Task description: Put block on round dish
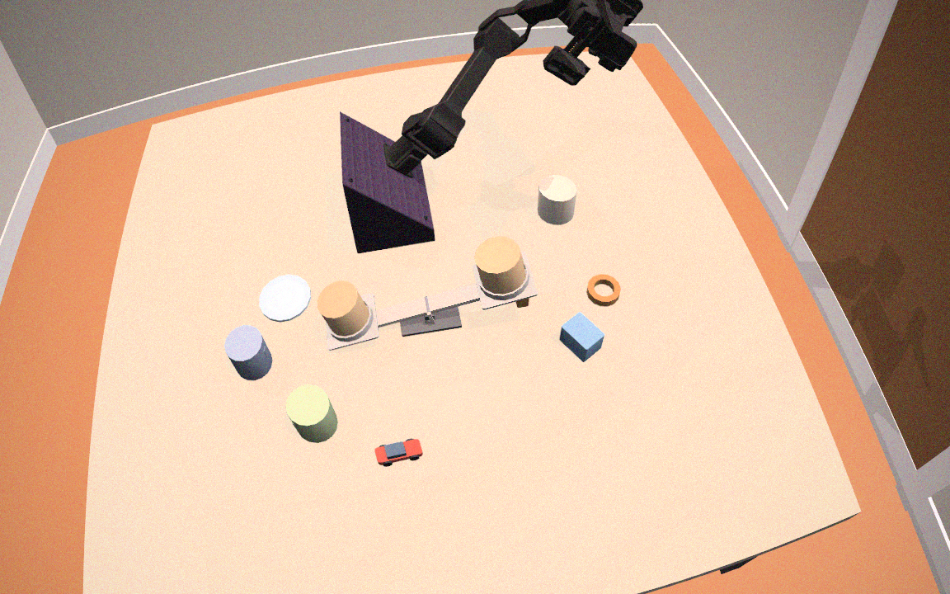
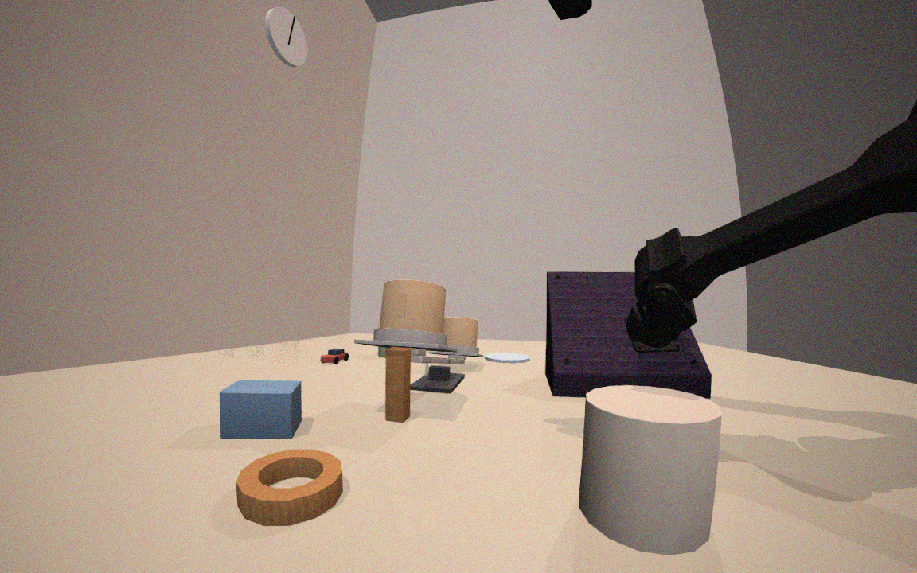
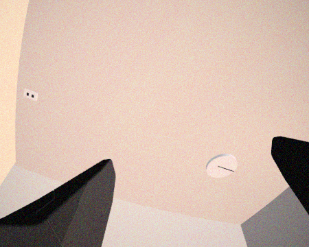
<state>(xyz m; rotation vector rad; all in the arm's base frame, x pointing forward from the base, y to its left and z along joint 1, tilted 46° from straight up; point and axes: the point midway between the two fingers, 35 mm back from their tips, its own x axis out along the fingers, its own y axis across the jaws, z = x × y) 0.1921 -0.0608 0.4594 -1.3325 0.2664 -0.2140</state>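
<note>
My gripper tip is 410 mm to the left of the small block, 400 mm above it and 70 mm short of it. Round my gripper tip: blue cube 420 mm below, 180 mm ahead, 50 mm to the right; brown post 410 mm below, 120 mm to the right, 80 mm ahead; pale cylinder 410 mm below, 130 mm behind.
</note>
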